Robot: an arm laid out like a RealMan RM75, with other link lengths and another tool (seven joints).
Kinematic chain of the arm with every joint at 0, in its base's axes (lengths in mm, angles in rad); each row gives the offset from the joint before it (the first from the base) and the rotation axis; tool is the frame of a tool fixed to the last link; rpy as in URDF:
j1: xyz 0 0 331.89 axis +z
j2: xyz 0 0 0 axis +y
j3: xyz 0 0 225.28 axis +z
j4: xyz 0 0 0 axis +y
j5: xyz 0 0 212.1 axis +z
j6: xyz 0 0 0 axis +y
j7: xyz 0 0 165.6 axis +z
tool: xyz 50 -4 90 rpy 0 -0.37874 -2.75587
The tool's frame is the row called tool.
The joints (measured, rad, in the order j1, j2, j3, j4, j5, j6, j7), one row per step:
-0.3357, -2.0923, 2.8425, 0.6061, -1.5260, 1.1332, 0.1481
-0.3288, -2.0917, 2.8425, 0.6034, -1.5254, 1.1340, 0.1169
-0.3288, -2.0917, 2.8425, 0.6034, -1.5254, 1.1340, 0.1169
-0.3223, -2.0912, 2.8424, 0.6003, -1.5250, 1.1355, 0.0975
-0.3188, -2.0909, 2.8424, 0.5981, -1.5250, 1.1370, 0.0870
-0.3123, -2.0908, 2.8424, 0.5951, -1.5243, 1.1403, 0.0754
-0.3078, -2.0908, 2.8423, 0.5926, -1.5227, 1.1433, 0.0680
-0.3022, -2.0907, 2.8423, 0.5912, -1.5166, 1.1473, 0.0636
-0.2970, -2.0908, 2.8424, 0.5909, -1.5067, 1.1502, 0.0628
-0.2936, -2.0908, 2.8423, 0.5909, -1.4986, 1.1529, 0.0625
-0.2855, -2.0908, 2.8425, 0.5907, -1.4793, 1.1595, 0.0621
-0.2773, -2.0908, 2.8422, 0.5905, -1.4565, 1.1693, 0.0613
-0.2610, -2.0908, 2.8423, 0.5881, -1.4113, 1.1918, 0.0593
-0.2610, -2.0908, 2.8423, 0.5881, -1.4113, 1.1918, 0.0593
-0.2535, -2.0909, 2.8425, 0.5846, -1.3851, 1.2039, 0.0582
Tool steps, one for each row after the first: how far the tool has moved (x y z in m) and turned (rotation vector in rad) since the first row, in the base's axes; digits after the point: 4 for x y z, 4 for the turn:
-0.0047, -0.0013, 0.0013, -0.0001, -0.0275, 0.0117
-0.0047, -0.0013, 0.0013, -0.0001, -0.0275, 0.0117
-0.0088, -0.0027, 0.0026, 0.0013, -0.0433, 0.0210
-0.0111, -0.0034, 0.0035, 0.0028, -0.0515, 0.0261
-0.0143, -0.0049, 0.0047, 0.0059, -0.0601, 0.0331
-0.0163, -0.0060, 0.0057, 0.0083, -0.0648, 0.0366
-0.0172, -0.0075, 0.0063, 0.0097, -0.0663, 0.0362
-0.0167, -0.0090, 0.0059, 0.0083, -0.0642, 0.0317
-0.0158, -0.0101, 0.0057, 0.0075, -0.0624, 0.0269
-0.0138, -0.0126, 0.0051, 0.0055, -0.0577, 0.0153
-0.0107, -0.0153, 0.0050, 0.0051, -0.0530, -0.0004
-0.0046, -0.0211, 0.0053, 0.0063, -0.0429, -0.0328
-0.0046, -0.0211, 0.0053, 0.0063, -0.0429, -0.0328
-0.0009, -0.0241, 0.0052, 0.0058, -0.0354, -0.0527

